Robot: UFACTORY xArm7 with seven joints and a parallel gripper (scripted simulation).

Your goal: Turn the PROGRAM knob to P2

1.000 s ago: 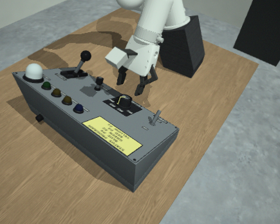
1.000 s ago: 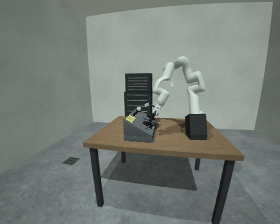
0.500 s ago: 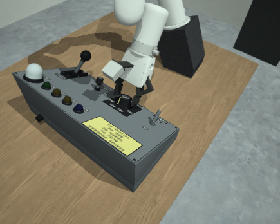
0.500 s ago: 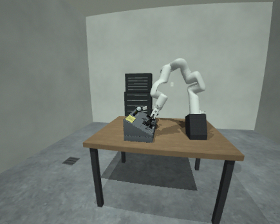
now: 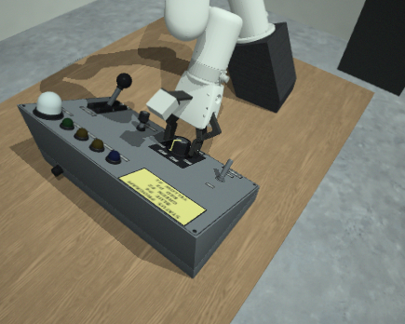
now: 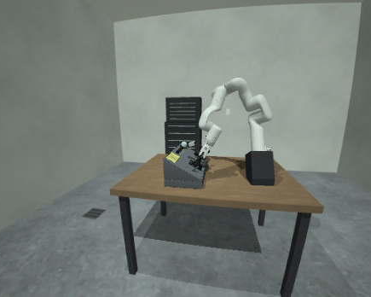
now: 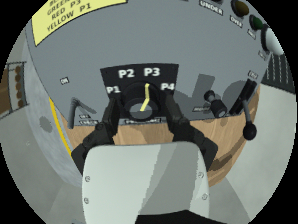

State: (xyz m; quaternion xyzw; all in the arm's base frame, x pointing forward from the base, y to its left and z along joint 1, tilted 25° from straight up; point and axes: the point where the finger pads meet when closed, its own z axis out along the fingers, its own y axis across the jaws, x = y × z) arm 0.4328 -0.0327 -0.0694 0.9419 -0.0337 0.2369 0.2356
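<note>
Right now the grey console is 7 cm to the right of my hand, 3 cm below it and 3 cm ahead of it. From my hand the other things lie so: metal toggle switch 12 cm to the left, 2 cm ahead, 1 cm below; small slider knob 12 cm to the right, 2 cm behind; ball-topped lever 23 cm to the right, 6 cm behind.
</note>
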